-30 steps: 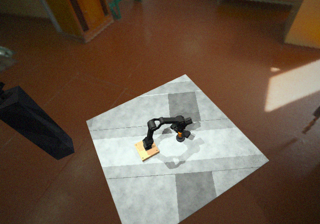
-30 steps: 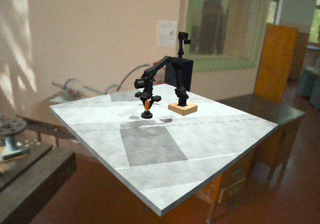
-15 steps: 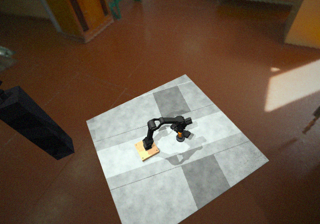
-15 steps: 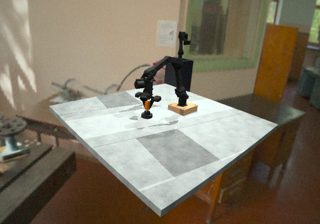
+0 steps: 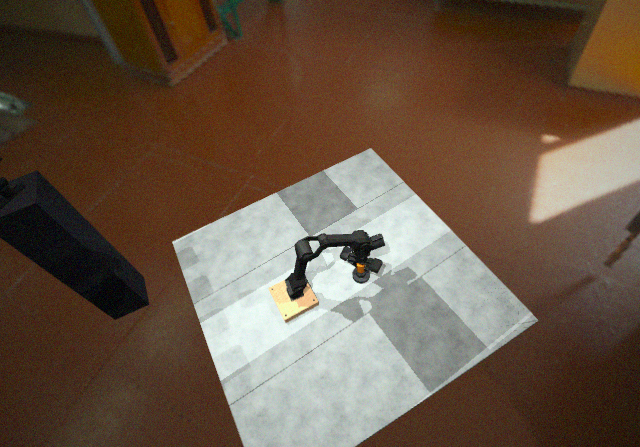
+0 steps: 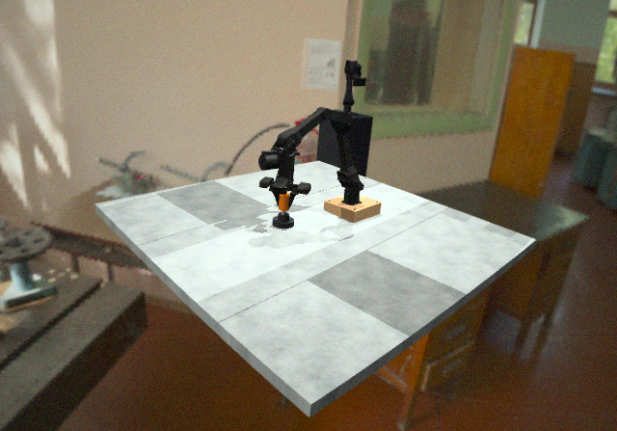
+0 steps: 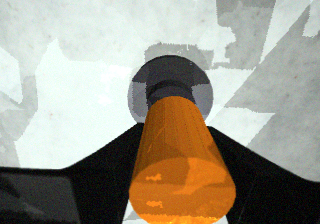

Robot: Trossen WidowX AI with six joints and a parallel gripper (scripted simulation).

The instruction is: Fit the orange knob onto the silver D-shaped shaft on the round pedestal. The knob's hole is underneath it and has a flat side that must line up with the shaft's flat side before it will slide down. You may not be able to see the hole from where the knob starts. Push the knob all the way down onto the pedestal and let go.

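My gripper tip is 30 mm below the orange knob. The rest, counted from my gripper tip: dark round pedestal: 40 mm below.
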